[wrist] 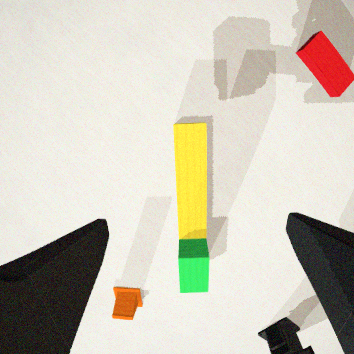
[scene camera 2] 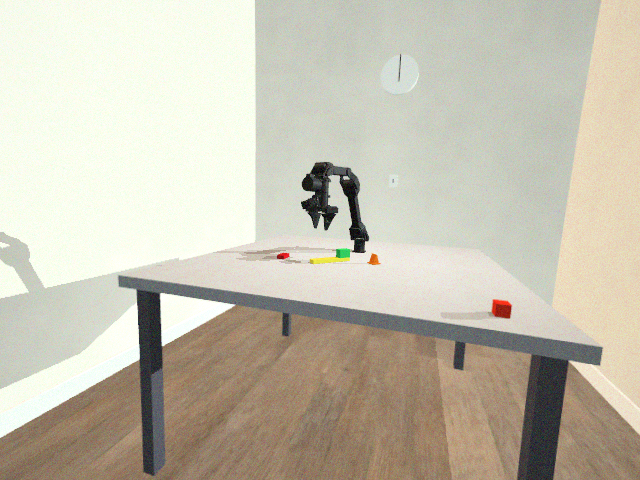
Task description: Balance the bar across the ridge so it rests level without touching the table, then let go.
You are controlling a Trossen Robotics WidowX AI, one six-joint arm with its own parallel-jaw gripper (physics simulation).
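Places are measured from the arm's base along level axes (x back, y right, z up), in millimetres.
Where they show: gripper, fingertip midpoint: (wrist: 198,225) (scene camera 2: 320,229); arm's base, origin of the base link: (wrist: 278,330) (scene camera 2: 359,251).
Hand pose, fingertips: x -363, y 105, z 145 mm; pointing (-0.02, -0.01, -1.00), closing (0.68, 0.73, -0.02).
Note:
Things, the pixels of their centre, and the offset from my fingertips. Level surfaces: height alone.
- yellow bar, body centre: (wrist: 191,212) (scene camera 2: 330,255) dx +41, dy -37, dz -119 mm
- green block, body centre: (wrist: 192,265) (scene camera 2: 343,253) dx +91, dy -82, dz -110 mm
- orange ridge, body centre: (wrist: 125,305) (scene camera 2: 374,259) dx +93, dy -222, dz -126 mm
- flat red block, body centre: (wrist: 326,64) (scene camera 2: 283,255) dx +27, dy +185, dz -137 mm
- red cube, body centre: (scene camera 2: 501,308) dx -377, dy -605, dz -129 mm
- table, its level: dz -145 mm
The yellow bar (scene camera 2: 323,260) (wrist: 191,180) lies flat on the table, with a green block (scene camera 2: 342,253) (wrist: 194,273) on one end. The orange ridge (scene camera 2: 374,259) (wrist: 126,303) stands on the table apart from the bar, to its right in the scene view and to the lower left in the wrist view. The bar does not touch the ridge. My gripper (scene camera 2: 321,228) (wrist: 198,225) is wide open and empty. It hangs high above the table, over the bar's area, with its fingers pointing down.
A flat red block (scene camera 2: 282,255) (wrist: 327,64) lies to the left of the bar in the scene view. A red cube (scene camera 2: 501,308) sits near the front right corner of the table (scene camera 2: 289,281). The arm's base (scene camera 2: 359,245) stands behind the bar and ridge.

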